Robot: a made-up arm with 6 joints. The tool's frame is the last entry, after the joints.
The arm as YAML. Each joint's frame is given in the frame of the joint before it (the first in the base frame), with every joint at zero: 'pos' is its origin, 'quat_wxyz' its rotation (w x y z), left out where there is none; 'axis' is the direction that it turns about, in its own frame. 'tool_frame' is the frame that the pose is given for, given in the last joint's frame.
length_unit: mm
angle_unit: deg
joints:
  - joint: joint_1
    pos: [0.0, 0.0, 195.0]
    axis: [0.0, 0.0, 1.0]
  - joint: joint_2
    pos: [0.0, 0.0, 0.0]
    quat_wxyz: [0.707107, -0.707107, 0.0, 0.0]
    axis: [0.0, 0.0, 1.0]
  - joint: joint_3
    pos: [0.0, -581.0, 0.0]
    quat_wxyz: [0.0, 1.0, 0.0, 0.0]
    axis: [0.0, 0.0, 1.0]
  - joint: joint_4
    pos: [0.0, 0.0, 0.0]
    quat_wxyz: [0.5, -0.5, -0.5, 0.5]
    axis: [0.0, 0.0, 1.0]
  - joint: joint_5
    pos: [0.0, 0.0, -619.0]
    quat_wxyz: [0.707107, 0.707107, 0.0, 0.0]
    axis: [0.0, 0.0, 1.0]
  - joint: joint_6
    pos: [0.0, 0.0, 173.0]
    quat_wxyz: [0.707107, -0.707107, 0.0, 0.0]
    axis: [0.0, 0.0, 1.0]
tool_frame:
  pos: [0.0, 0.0, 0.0]
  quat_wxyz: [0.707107, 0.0, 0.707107, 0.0]
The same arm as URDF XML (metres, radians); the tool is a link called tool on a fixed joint. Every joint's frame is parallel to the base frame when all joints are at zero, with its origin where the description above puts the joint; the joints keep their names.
<robot name="arm">
<link name="base_link"/>
<link name="link1"/>
<link name="link2"/>
<link name="link3"/>
<link name="link4"/>
<link name="link5"/>
<link name="link6"/>
<link name="tool"/>
<joint name="joint_1" type="continuous"><parent link="base_link"/><child link="link1"/><origin xyz="0 0 0.195" rpy="0 0 0"/><axis xyz="0 0 1"/></joint>
<joint name="joint_2" type="continuous"><parent link="link1"/><child link="link2"/><origin xyz="0 0 0" rpy="0 0 0"/><axis xyz="0 1 0"/></joint>
<joint name="joint_3" type="continuous"><parent link="link2"/><child link="link3"/><origin xyz="0 0 0.581" rpy="0 0 0"/><axis xyz="0 -1 0"/></joint>
<joint name="joint_4" type="continuous"><parent link="link3"/><child link="link4"/><origin xyz="0 0 0" rpy="0 0 0"/><axis xyz="-1 0 0"/></joint>
<joint name="joint_5" type="continuous"><parent link="link4"/><child link="link5"/><origin xyz="0.619 0 0" rpy="0 0 0"/><axis xyz="0 -1 0"/></joint>
<joint name="joint_6" type="continuous"><parent link="link5"/><child link="link6"/><origin xyz="0 -0.173 0" rpy="0 0 0"/><axis xyz="-1 0 0"/></joint>
<joint name="tool_joint" type="fixed"><parent link="link6"/><child link="tool"/><origin xyz="0 0 0" rpy="0 0 0"/></joint>
</robot>

